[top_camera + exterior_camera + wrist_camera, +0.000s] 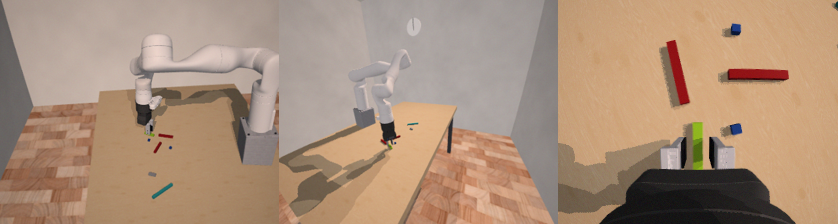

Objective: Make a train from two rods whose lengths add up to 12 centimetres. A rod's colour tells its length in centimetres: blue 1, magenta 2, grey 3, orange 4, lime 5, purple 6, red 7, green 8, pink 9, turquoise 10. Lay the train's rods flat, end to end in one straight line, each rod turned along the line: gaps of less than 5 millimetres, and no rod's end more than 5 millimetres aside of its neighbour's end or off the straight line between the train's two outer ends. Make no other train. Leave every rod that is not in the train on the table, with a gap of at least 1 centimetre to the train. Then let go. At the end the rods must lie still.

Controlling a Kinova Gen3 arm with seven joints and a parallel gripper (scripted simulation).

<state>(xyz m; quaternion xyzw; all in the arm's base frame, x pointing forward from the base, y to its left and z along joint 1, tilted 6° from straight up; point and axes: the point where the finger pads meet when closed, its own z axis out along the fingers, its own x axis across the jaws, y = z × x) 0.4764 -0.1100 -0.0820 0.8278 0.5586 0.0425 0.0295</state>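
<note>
The lime rod is 30 mm below my hand. Also, from my hand: turquoise rod (70 mm behind, 330 mm to the left, 30 mm below); then grey rod (30 mm behind, 250 mm to the left, 30 mm below); then blue rod (40 mm to the left, 30 mm below).
</note>
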